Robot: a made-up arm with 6 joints.
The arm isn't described. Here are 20 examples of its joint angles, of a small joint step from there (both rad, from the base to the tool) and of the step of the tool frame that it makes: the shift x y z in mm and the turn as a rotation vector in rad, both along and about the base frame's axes.
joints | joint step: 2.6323 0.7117 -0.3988 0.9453 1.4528 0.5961 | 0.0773 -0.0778 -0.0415 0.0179 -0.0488 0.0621
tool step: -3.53 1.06 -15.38 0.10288 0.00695 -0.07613
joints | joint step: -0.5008 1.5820 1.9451 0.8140 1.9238 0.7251 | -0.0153 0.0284 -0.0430 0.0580 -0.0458 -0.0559
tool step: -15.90 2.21 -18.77 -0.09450 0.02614 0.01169
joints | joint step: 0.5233 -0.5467 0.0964 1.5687 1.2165 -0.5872 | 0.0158 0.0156 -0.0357 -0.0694 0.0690 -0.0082
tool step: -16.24 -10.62 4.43 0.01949 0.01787 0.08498
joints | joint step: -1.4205 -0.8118 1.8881 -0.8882 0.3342 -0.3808 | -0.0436 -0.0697 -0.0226 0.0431 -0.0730 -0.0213
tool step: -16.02 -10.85 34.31 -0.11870 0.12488 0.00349
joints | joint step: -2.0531 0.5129 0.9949 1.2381 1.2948 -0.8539 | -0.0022 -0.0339 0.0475 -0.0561 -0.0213 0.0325
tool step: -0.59 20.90 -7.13 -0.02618 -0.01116 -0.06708
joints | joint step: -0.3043 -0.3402 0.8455 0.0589 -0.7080 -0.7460 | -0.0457 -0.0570 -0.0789 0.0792 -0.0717 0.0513
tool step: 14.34 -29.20 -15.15 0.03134 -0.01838 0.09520
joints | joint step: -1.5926 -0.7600 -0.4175 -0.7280 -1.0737 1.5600 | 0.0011 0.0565 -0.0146 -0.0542 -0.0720 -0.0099
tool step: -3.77 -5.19 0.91 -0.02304 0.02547 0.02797
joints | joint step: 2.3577 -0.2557 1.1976 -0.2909 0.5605 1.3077 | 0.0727 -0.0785 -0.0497 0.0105 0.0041 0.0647
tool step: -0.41 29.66 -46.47 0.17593 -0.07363 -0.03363
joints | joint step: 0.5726 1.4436 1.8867 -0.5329 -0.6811 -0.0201 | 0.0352 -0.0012 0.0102 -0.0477 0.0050 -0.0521
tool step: 8.75 -14.43 2.59 0.05925 0.06612 0.01321
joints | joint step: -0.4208 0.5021 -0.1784 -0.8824 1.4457 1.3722 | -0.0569 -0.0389 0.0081 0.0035 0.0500 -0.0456
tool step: 9.04 9.96 10.81 -0.06596 0.01866 0.02933
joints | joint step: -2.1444 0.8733 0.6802 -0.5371 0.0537 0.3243 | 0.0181 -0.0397 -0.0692 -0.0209 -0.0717 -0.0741
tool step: -17.54 5.54 14.54 0.01165 0.07208 -0.10619
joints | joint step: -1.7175 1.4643 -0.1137 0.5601 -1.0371 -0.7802 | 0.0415 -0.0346 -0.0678 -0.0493 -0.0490 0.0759
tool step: -1.95 15.08 -9.30 0.09161 0.05890 0.08503
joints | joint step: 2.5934 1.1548 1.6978 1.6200 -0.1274 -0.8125 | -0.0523 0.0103 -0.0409 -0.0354 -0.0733 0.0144
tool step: 3.51 0.51 10.64 -0.06486 0.08402 0.03509
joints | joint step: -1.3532 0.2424 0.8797 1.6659 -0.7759 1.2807 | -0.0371 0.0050 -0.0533 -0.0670 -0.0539 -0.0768
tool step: -5.48 -0.58 -6.20 0.00535 -0.15100 -0.04157
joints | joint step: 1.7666 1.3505 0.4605 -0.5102 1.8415 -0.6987 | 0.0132 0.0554 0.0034 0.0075 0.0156 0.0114
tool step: -1.20 -2.60 4.52 0.02308 0.07170 0.00157
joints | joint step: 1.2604 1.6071 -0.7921 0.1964 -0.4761 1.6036 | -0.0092 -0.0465 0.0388 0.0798 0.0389 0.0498
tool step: -0.07 9.08 3.54 -0.05159 0.02306 -0.05102
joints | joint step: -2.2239 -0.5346 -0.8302 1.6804 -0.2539 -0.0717 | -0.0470 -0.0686 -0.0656 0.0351 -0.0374 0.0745
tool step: -6.04 4.40 1.53 0.02722 0.03617 -0.02248
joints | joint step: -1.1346 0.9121 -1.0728 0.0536 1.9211 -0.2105 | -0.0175 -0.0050 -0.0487 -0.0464 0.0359 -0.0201
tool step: 5.40 -21.08 0.60 0.02658 0.01458 0.06578
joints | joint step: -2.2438 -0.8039 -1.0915 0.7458 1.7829 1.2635 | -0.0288 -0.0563 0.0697 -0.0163 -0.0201 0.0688
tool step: 34.75 25.47 18.29 -0.02393 0.09365 -0.01125
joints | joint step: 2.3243 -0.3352 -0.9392 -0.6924 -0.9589 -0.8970 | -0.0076 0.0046 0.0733 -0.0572 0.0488 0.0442
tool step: 14.50 -11.97 -20.79 -0.04734 -0.06672 0.02284
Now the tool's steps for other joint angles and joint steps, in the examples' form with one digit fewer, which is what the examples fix.
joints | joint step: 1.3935 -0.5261 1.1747 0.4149 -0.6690 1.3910 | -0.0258 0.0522 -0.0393 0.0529 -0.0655 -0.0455
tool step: 6.3 13.8 -0.5 -0.0256 0.0345 -0.0958
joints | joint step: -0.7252 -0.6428 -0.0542 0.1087 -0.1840 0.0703 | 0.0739 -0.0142 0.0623 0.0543 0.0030 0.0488
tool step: -6.0 -15.8 -8.6 0.0960 -0.0447 0.0327
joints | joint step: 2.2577 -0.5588 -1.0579 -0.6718 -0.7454 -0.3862 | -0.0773 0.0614 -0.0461 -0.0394 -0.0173 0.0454
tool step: -7.0 -7.3 3.0 -0.0319 -0.0152 0.0623
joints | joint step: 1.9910 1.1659 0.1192 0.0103 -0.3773 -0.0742 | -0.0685 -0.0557 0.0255 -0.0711 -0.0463 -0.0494
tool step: -12.4 14.4 0.4 -0.0915 -0.1379 0.0775
